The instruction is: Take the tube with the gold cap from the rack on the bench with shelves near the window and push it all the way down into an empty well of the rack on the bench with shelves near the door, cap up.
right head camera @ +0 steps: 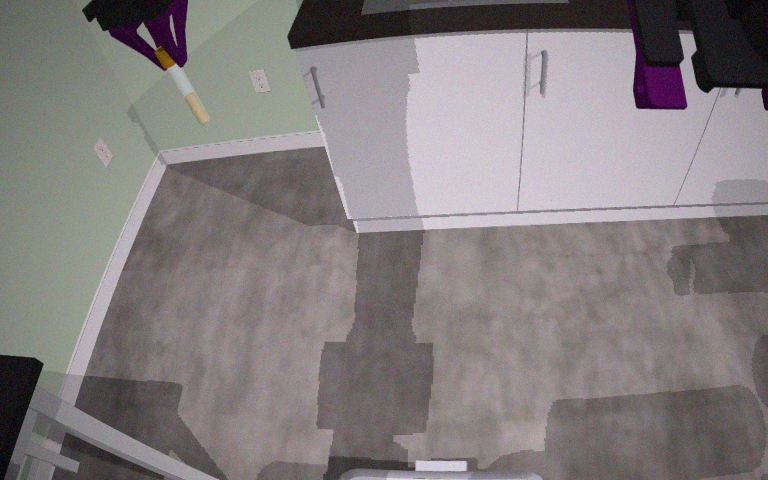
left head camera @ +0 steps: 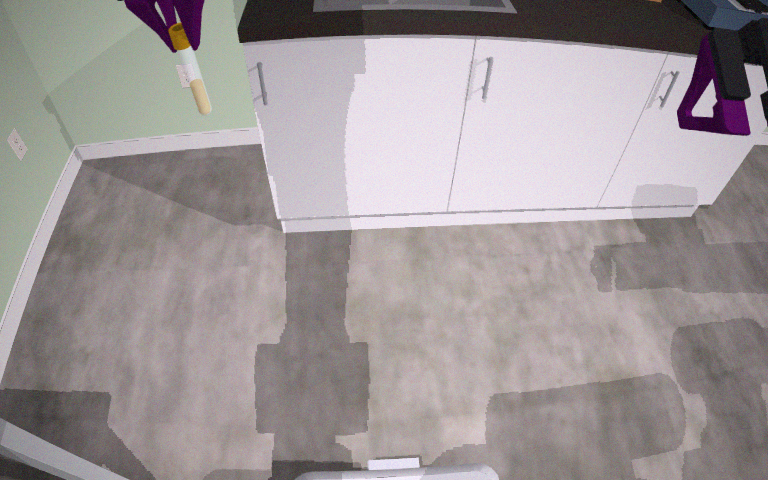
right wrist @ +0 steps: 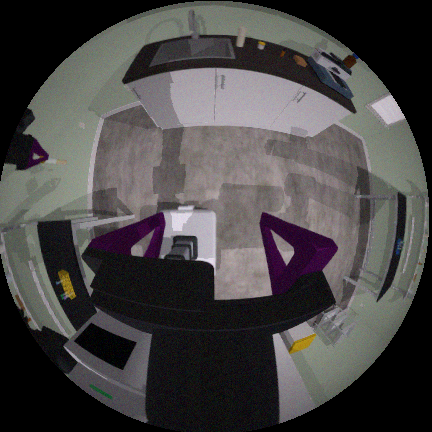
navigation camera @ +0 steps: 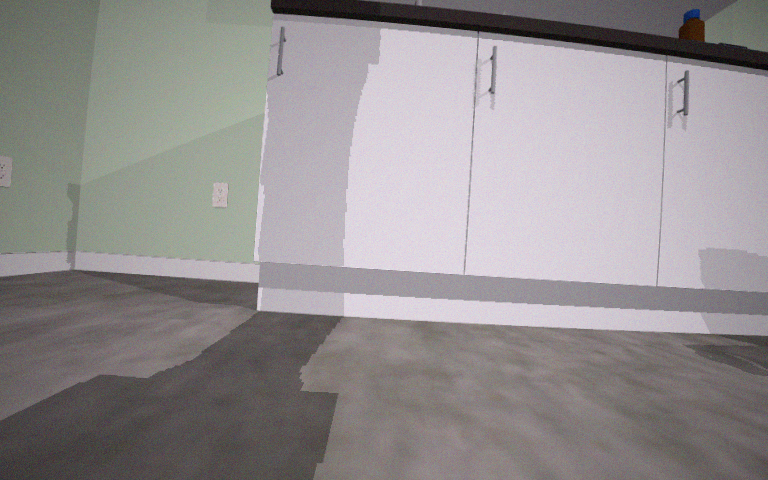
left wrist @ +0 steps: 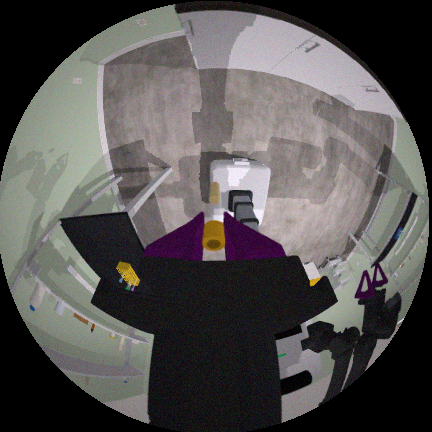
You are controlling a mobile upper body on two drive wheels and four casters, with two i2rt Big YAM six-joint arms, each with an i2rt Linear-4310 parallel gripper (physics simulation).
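Observation:
My left gripper is shut on the gold-capped tube, gripping it at the cap. The tube hangs cap up, tilted in the head views. My right gripper is open and empty. A yellow rack with a few capped tubes stands on a black-topped bench at the left of the right wrist view. Another black-topped bench at the right carries a small blue thing, too small to make out.
A white cabinet with a dark counter and a sink stands ahead. Green walls meet at the left. A pale bench leg shows at lower left. Bottles and instruments stand on the counter.

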